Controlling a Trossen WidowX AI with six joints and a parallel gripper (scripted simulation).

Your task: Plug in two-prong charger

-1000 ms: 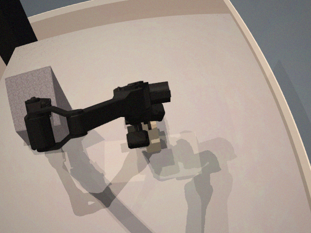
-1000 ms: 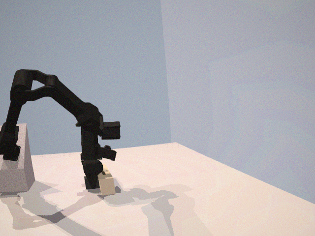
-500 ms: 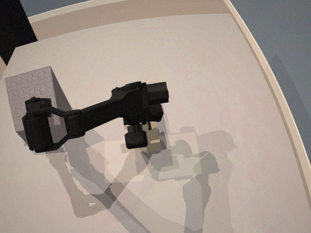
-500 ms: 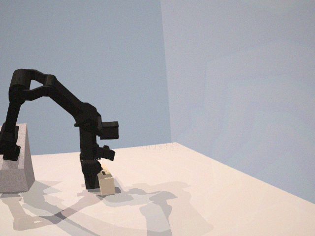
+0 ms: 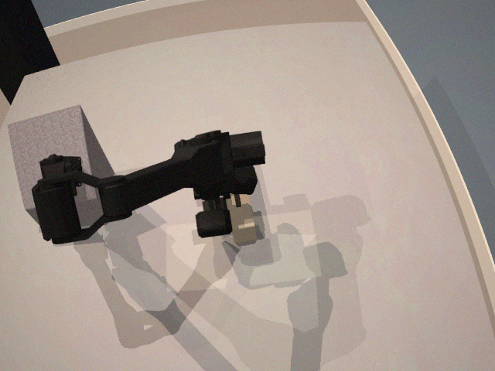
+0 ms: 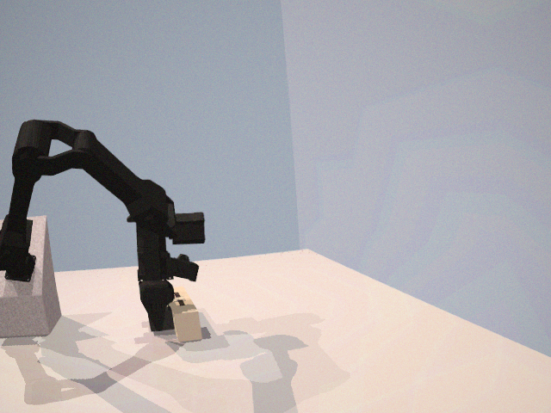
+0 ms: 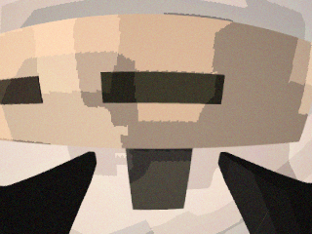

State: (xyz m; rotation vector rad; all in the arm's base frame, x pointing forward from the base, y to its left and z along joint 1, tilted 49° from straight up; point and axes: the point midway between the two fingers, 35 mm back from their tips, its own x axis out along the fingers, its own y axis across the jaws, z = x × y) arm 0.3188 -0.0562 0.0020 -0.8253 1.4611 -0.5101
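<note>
The black two-prong charger is 2 cm ahead of my gripper tip, 1 cm to the left of it and 1 cm above it.
</note>
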